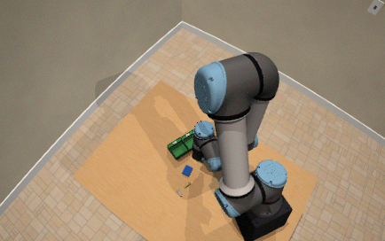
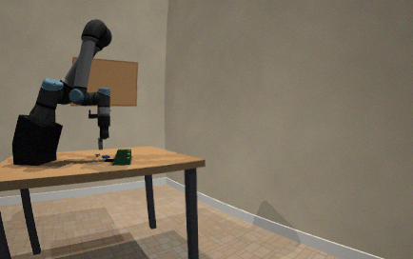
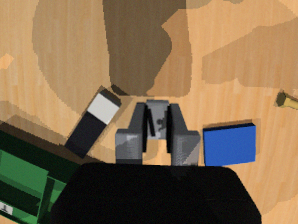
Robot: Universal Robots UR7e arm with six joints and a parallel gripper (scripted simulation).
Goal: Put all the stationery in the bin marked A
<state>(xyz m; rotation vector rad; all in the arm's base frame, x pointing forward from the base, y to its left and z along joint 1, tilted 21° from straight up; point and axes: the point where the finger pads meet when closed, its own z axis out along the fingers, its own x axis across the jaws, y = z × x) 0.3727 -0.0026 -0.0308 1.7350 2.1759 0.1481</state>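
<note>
Now: the green bin 13 cm ahead of my hand, 6 cm below it and 5 cm to the right of it. Round my hand: blue pad (8 cm to the left, 7 cm below, 3 cm ahead); black block (7 cm below, 5 cm to the right, 3 cm ahead); brass screw (13 cm to the left, 7 cm below, 3 cm behind).
</note>
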